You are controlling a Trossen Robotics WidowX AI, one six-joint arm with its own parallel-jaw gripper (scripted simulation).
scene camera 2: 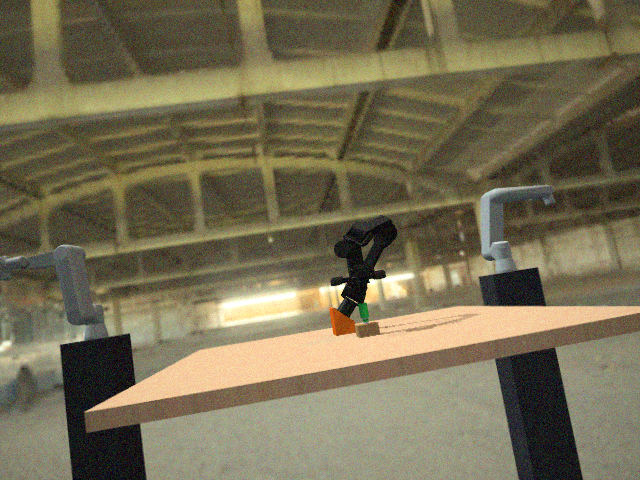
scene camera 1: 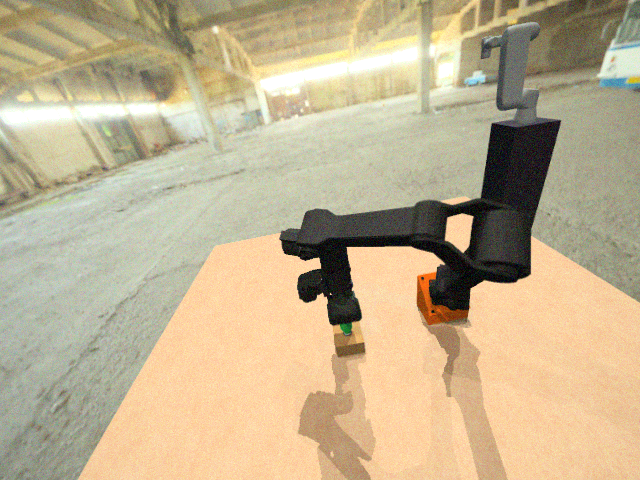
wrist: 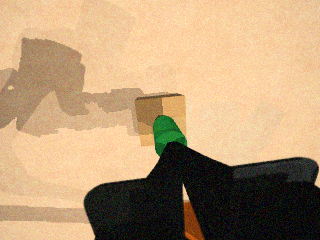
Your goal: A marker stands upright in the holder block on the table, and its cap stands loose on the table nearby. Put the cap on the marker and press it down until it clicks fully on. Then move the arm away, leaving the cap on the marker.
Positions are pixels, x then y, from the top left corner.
My gripper shows in scene camera 2, in scene camera 1 (344, 312) and in the wrist view. One and the same spot on my gripper: (wrist: 272, 192) is (scene camera 2: 354, 283).
